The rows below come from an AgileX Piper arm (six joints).
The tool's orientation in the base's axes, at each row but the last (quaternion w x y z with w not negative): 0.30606, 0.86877, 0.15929, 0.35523; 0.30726, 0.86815, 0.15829, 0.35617; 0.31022, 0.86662, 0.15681, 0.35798; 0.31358, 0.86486, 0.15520, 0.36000; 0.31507, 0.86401, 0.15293, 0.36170; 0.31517, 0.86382, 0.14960, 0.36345; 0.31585, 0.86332, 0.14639, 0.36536; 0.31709, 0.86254, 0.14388, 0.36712; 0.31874, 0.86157, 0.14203, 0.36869; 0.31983, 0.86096, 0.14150, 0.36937; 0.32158, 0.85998, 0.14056, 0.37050
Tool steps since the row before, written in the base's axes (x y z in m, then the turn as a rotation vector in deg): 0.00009, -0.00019, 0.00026, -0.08, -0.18, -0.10; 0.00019, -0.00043, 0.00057, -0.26, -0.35, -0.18; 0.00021, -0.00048, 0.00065, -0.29, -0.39, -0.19; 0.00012, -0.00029, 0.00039, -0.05, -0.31, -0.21; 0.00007, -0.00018, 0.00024, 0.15, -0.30, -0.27; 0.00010, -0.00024, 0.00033, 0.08, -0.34, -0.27; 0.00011, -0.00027, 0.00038, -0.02, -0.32, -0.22; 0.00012, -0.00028, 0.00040, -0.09, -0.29, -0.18; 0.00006, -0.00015, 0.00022, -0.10, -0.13, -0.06; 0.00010, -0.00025, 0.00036, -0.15, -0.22, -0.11; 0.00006, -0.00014, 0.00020, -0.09, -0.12, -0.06
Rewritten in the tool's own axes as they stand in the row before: 0.00010, 0.00032, 0.00000, -0.20, 0.07, 0.07; 0.00022, 0.00071, 0.00000, -0.45, 0.14, 0.06; 0.00025, 0.00080, 0.00000, -0.49, 0.16, 0.06; 0.00014, 0.00048, 0.00000, -0.30, 0.09, 0.21; 0.00009, 0.00030, 0.00000, -0.19, 0.05, 0.38; 0.00013, 0.00040, 0.00000, -0.25, 0.08, 0.35; 0.00015, 0.00045, 0.00000, -0.29, 0.10, 0.24; 0.00016, 0.00048, 0.00000, -0.30, 0.10, 0.16; 0.00009, 0.00026, -0.00001, -0.16, 0.06, 0.02; 0.00015, 0.00043, 0.00000, -0.27, 0.09, 0.05; 0.00008, 0.00024, 0.00000, -0.15, 0.05, 0.02
